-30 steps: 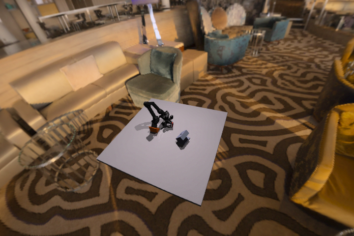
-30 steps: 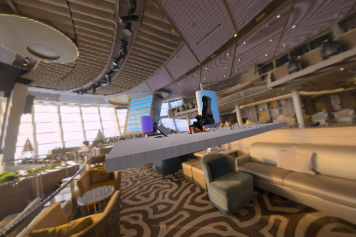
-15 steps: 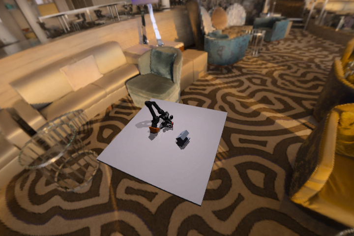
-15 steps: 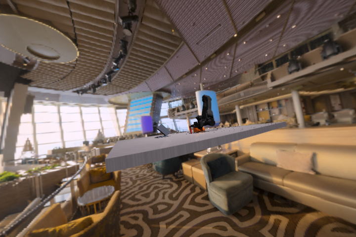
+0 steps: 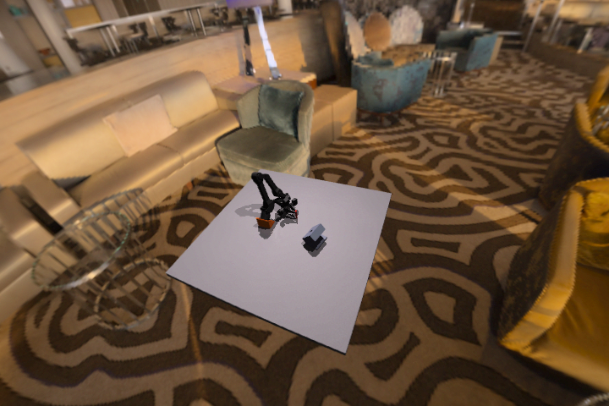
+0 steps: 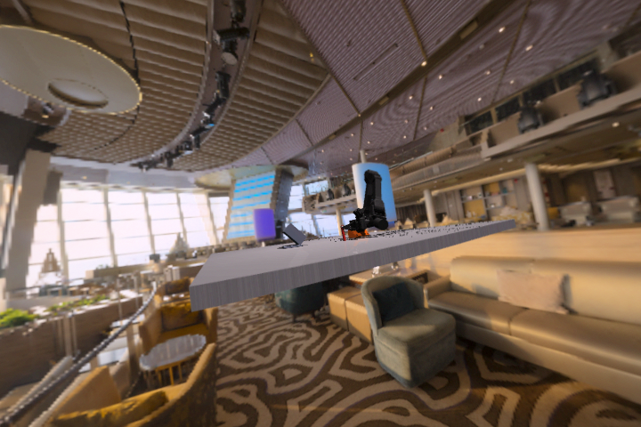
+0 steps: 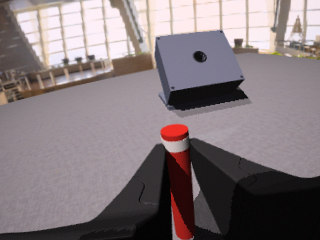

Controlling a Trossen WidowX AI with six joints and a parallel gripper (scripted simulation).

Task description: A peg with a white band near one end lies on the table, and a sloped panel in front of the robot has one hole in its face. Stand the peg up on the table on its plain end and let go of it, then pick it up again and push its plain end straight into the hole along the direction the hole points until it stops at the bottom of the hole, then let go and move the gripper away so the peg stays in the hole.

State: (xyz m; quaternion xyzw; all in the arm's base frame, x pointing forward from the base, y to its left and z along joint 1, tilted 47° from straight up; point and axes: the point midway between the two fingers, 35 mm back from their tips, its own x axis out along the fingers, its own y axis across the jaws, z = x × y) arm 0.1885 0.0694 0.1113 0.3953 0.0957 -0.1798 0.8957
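The red peg lies 1 cm below my gripper tip. Also, from my gripper tip: sloped panel: 20 cm ahead, 17 cm to the right.
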